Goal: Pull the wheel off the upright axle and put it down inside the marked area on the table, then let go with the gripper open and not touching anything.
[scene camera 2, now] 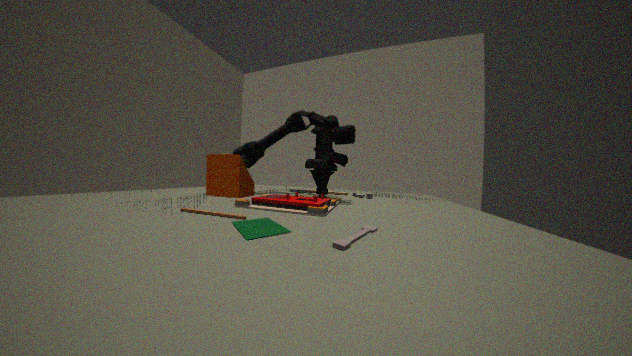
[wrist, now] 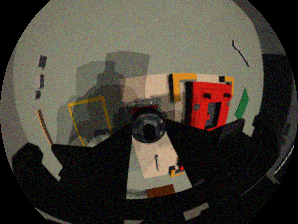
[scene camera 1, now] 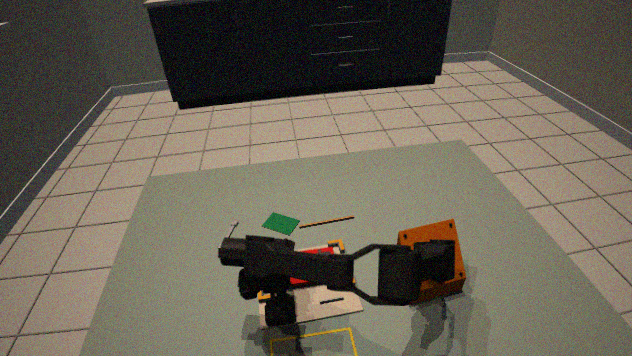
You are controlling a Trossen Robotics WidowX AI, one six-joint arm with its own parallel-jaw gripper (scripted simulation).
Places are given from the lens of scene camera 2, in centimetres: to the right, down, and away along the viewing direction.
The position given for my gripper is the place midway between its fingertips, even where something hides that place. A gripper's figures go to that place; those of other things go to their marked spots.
my gripper [scene camera 2: 322, 191]: 2, 4, 59
red board [scene camera 2: 296, 202]: -5, 6, 43
green square [scene camera 2: 250, 229]: -10, 8, 27
The marked spots on the red board and the green square are 17 cm apart.
